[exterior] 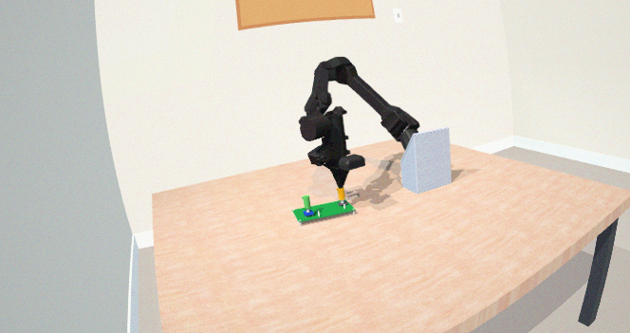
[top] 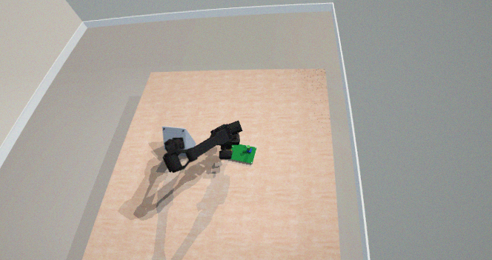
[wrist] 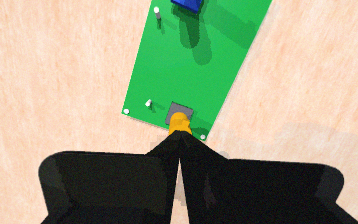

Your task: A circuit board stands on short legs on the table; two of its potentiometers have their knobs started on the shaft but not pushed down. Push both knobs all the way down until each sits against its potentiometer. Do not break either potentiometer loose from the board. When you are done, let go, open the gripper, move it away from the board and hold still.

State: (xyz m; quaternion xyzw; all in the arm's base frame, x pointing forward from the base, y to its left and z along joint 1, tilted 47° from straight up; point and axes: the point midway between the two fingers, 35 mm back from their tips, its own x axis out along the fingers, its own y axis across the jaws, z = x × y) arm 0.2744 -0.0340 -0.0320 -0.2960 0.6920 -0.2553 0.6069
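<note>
Now: the green knob 11 cm ahead of my gripper tip, 1 cm to the left of it and 1 cm below it.
</note>
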